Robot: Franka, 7 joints.
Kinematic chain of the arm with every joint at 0, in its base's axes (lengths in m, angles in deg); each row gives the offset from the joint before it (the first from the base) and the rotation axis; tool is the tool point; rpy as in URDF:
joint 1: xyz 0 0 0.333 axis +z
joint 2: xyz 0 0 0 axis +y
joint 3: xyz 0 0 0.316 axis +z
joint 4: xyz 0.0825 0 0 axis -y
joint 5: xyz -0.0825 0 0.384 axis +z
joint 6: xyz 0 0 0 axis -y
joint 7: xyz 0.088 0 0 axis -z
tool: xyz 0 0 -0.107 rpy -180 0 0
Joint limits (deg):
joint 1: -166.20..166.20
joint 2: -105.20..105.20
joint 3: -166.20..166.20
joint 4: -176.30..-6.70
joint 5: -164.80..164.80
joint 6: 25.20..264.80
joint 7: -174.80..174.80
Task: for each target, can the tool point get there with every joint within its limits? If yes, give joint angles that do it. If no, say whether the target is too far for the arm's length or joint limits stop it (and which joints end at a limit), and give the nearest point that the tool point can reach.
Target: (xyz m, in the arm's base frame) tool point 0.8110 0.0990 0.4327
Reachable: yes | joints -15.02 79.30 98.52 -41.78 -122.64 91.95 -70.60
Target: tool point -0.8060 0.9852 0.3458
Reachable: no: too far | nearest point -0.5432 0.6640 0.3416 | short by 0.415 m
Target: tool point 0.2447 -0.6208 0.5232
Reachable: yes | joints -25.32 24.97 -42.67 -93.05 -93.47 99.39 -58.75
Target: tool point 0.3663 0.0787 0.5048
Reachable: yes | joints -78.41 -68.50 86.79 -139.26 97.43 230.02 49.74
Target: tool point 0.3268 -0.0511 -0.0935
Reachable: yes | joints 32.53 66.27 -25.85 -126.62 39.08 129.45 -92.00
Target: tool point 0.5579 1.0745 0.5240
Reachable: no: too far | nearest point 0.3905 0.7521 0.4667 | short by 0.368 m
